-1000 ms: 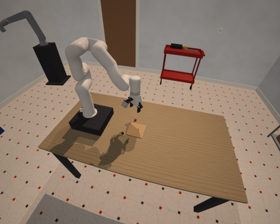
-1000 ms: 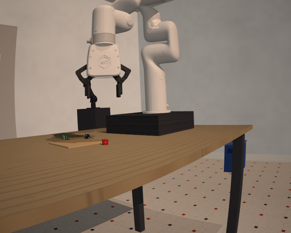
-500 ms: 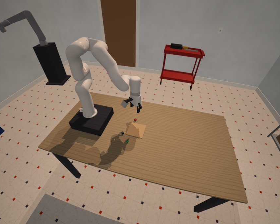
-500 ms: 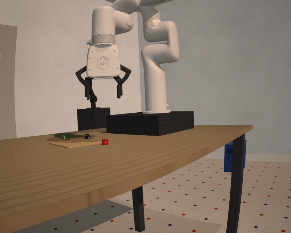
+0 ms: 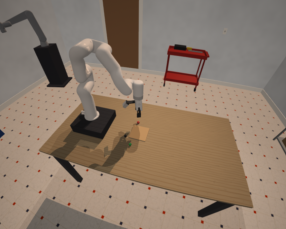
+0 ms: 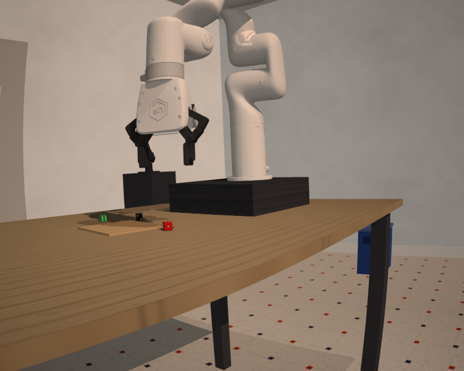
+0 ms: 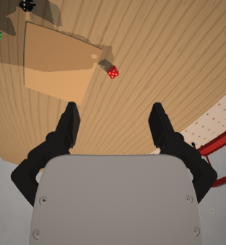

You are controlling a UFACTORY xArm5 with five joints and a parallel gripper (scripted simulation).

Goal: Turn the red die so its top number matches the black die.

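Right now the red die is 120 mm below my hand. Also, from my hand: black die (160 mm to the right, 120 mm below, 90 mm behind); then green die (240 mm to the right, 120 mm below, 40 mm behind); then tan mat (130 mm below, 110 mm to the right, 20 mm ahead).
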